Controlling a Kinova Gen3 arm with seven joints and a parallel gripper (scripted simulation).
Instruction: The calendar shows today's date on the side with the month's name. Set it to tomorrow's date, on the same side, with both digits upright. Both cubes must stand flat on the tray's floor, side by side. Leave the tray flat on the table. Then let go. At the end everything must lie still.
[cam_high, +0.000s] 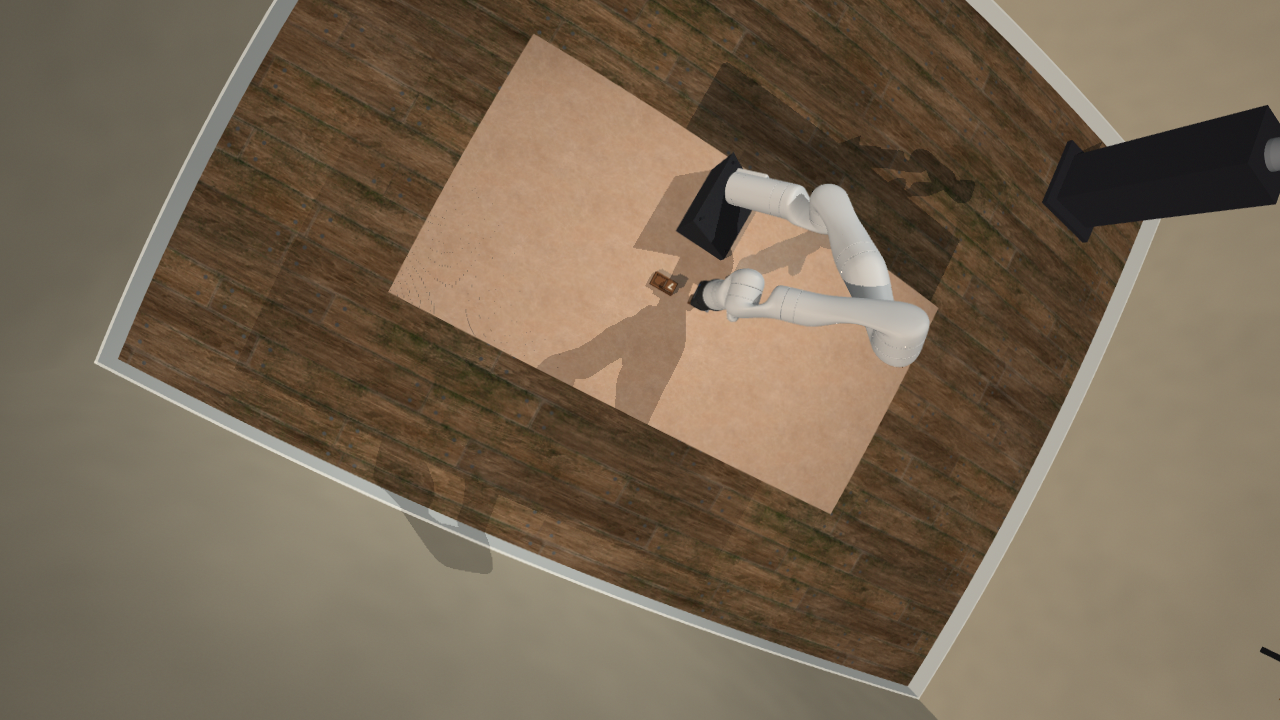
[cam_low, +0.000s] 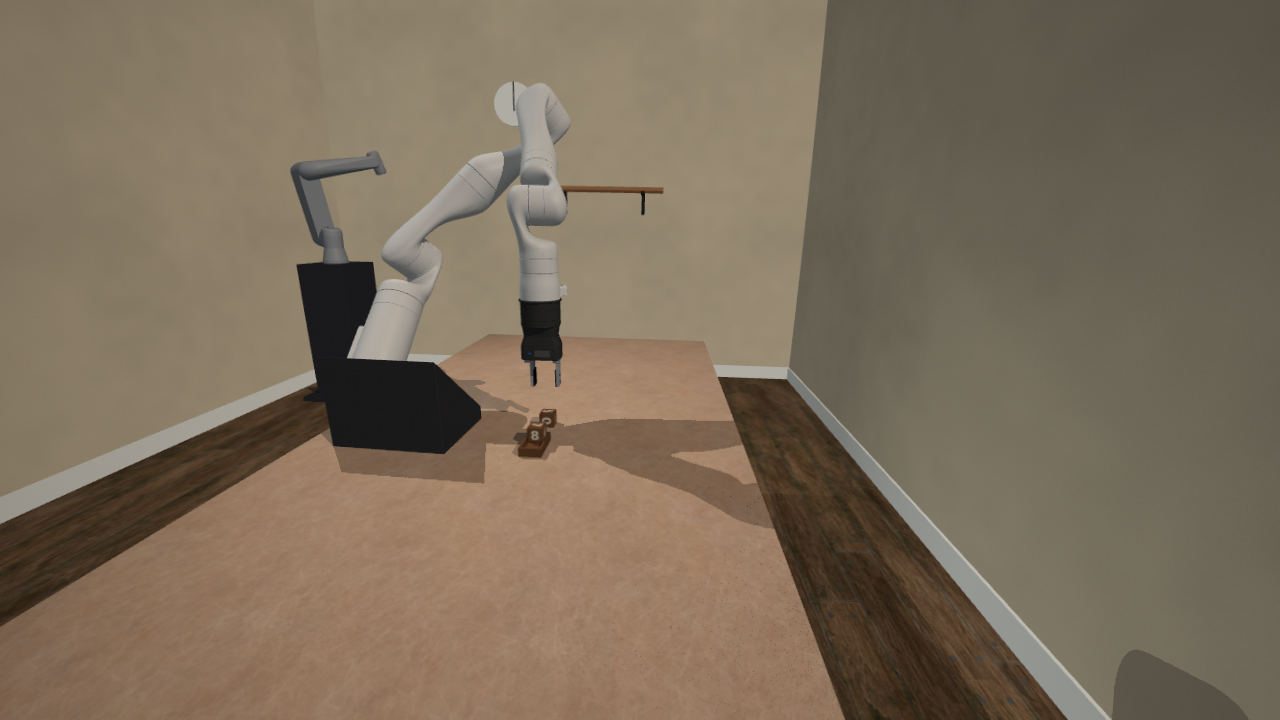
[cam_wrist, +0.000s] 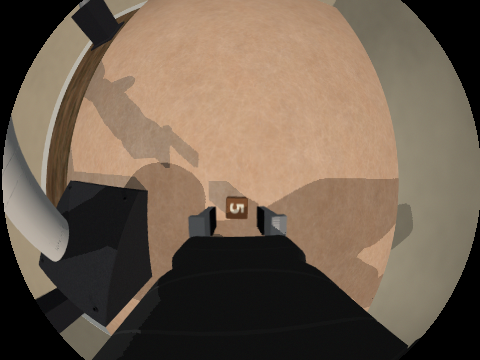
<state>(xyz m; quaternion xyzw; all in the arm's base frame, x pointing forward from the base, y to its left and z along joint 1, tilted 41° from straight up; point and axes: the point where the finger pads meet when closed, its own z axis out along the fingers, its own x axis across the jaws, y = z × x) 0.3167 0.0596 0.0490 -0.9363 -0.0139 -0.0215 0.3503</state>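
Now: the brown cube 9 cm below my hand. Round my hand: dark wooden tray (11 cm to the right, 10 cm below).
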